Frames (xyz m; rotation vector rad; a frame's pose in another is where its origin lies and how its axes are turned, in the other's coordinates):
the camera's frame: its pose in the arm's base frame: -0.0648 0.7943 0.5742 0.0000 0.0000 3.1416
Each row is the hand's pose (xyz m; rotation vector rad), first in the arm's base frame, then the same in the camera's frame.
Working: the arm's base frame: its pose in the camera's frame: -0.0648 0.7943 -0.5742 0.0000 0.0000 3.1416

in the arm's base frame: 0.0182 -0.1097 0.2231 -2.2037 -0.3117 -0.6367
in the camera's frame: -0.0830 0.9040 -0.3511 0.3354 -2.3713 1.0926
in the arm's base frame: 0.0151 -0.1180 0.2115 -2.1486 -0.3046 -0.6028
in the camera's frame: -0.0799 0.9123 -0.3627 0.3339 -2.3550 1.1763
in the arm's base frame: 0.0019 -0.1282 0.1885 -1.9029 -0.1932 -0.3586
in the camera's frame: -0.0667 0.9225 -0.3857 0.2355 -2.3191 1.6149
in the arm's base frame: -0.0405 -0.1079 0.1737 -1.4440 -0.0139 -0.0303
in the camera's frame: -0.0243 0.9022 -0.4005 0.0198 -2.0580 2.3367
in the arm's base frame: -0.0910 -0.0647 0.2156 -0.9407 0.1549 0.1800
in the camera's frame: 0.0262 0.8590 -0.3586 0.2218 1.3471 -2.6358
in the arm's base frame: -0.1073 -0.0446 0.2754 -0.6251 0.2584 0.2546
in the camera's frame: 0.0425 0.8389 -0.2988 0.3684 0.8912 -2.7263
